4 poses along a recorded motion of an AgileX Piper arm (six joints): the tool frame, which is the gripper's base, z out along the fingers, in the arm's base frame.
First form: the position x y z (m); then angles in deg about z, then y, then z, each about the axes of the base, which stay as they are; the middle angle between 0 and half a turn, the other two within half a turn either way.
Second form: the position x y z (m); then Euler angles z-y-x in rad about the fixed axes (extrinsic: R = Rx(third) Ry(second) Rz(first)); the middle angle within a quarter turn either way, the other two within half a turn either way. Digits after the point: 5 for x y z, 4 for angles.
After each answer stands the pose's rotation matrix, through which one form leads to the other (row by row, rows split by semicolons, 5 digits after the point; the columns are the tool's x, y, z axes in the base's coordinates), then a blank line. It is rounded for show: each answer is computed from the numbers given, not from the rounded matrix.
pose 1, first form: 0.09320 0.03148 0.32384 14.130 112.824 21.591
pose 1, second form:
0.09320 0.03148 0.32384 2.5928 1.0295 -2.4231
-0.43960 -0.26879 0.85703; 0.08857 0.93655 0.33917; -0.89381 0.22501 -0.38790

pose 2, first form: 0.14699 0.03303 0.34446 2.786 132.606 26.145
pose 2, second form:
0.14699 0.03303 0.34446 2.5628 0.7218 -2.6948
-0.62839 -0.41059 0.66072; -0.25431 0.91112 0.32433; -0.73516 0.03578 -0.67695

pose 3, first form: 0.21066 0.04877 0.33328 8.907 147.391 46.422
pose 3, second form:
0.21066 0.04877 0.33328 2.4019 0.3806 -2.7076
-0.68584 -0.62579 0.37149; -0.49615 0.77551 0.39040; -0.53240 0.08344 -0.84237

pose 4, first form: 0.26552 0.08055 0.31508 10.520 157.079 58.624
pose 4, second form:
0.26552 0.08055 0.31508 2.2662 0.2042 -2.7951
-0.62736 -0.75186 0.20277; -0.67808 0.65547 0.33251; -0.38292 0.07111 -0.92104

